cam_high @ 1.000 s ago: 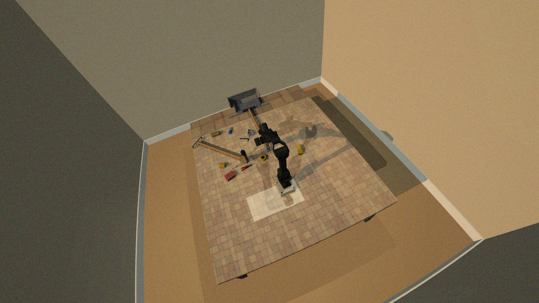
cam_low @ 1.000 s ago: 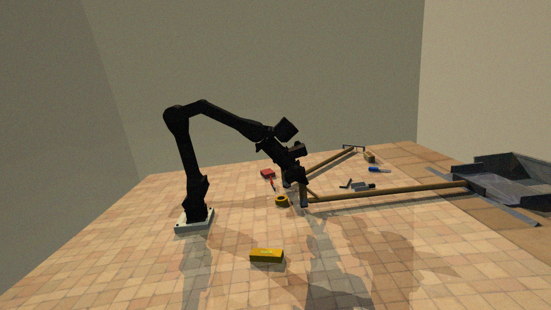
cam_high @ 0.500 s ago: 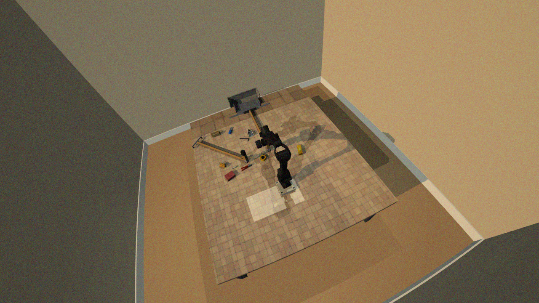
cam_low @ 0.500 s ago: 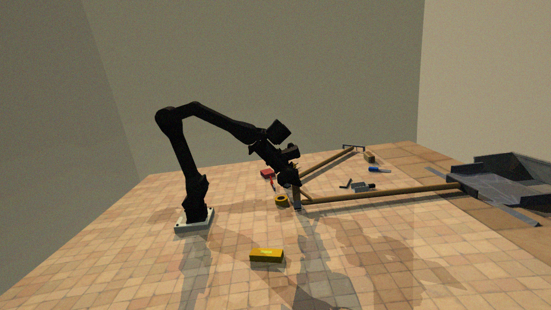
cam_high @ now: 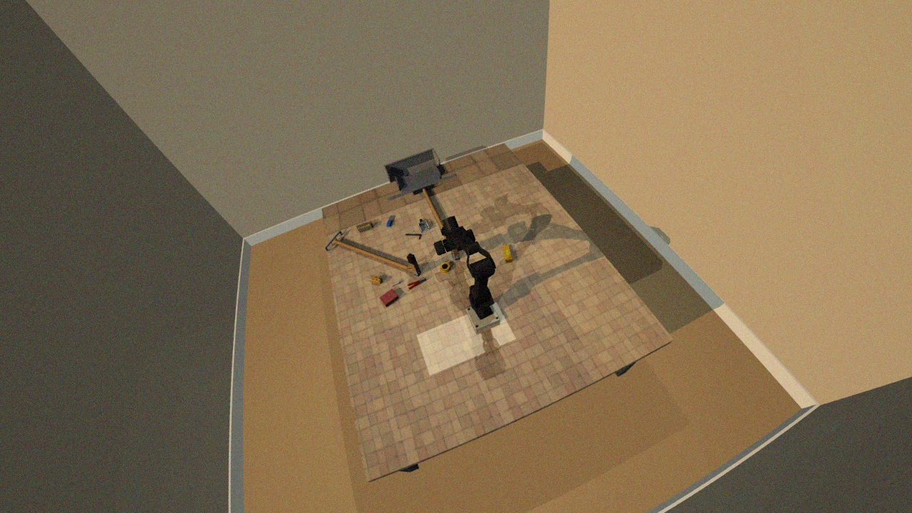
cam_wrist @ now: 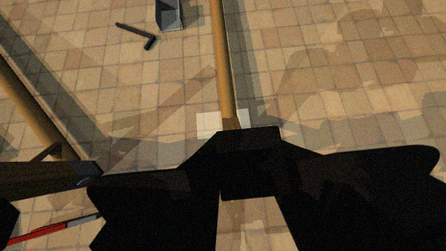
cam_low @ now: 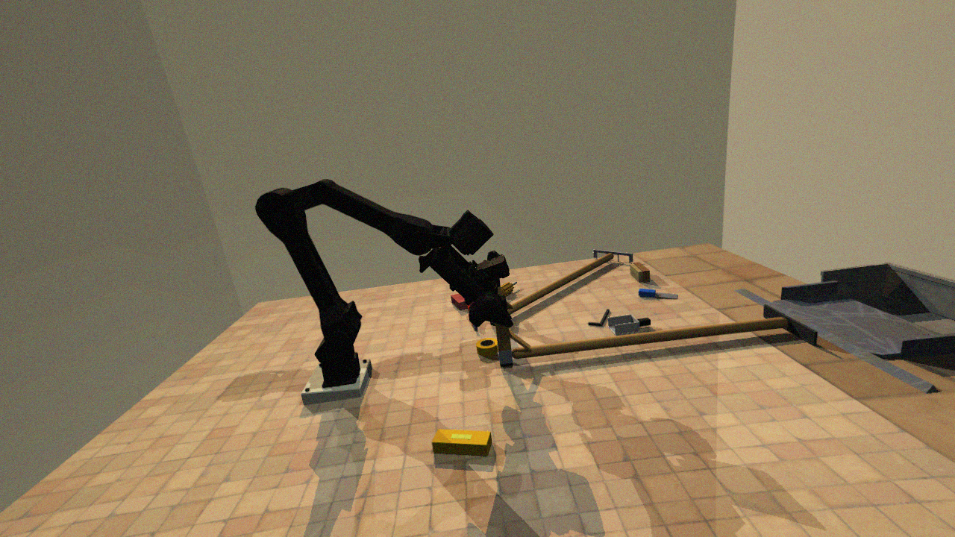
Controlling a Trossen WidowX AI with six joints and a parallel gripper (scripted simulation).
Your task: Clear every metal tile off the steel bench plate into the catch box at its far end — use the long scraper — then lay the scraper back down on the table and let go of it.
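My gripper tip is now 8 cm to the right of the yellow tape roll, 8 cm above it and 5 cm past it. The rest, counted from my gripper tip: red screwdriver 23 cm to the left, 8 cm below, 6 cm behind; then yellow block 21 cm to the right, 13 cm behind, 8 cm below; then hex key 23 cm ahead, 13 cm to the left, 9 cm below.
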